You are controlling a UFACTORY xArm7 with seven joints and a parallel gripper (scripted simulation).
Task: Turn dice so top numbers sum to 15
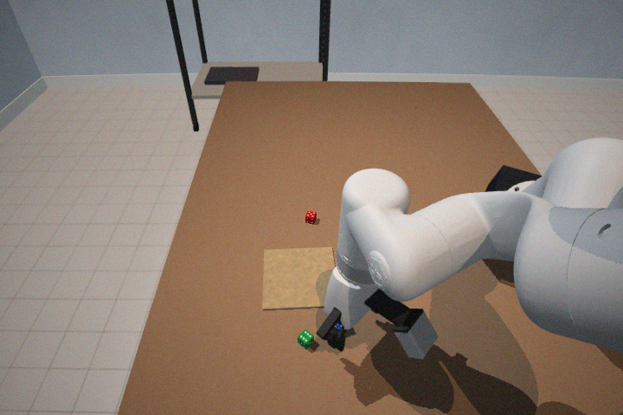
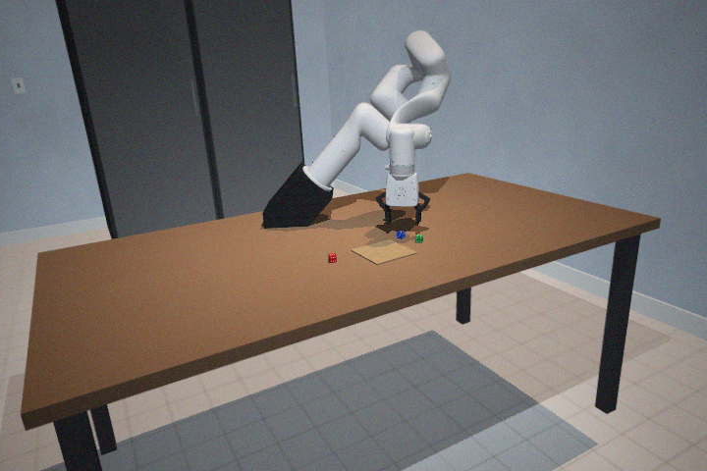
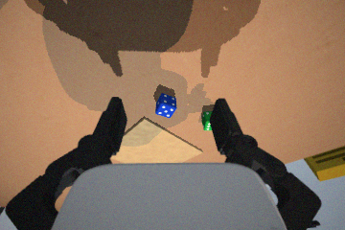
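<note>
Right now my hand is 20 mm short of the blue die, 10 mm to the left of it and 40 mm above it. The rest, counted from my hand: tan mat 120 mm ahead, 100 mm to the right, 50 mm below; green die 70 mm ahead, 30 mm to the left, 40 mm below; red die 130 mm ahead, 260 mm to the right, 40 mm below.
</note>
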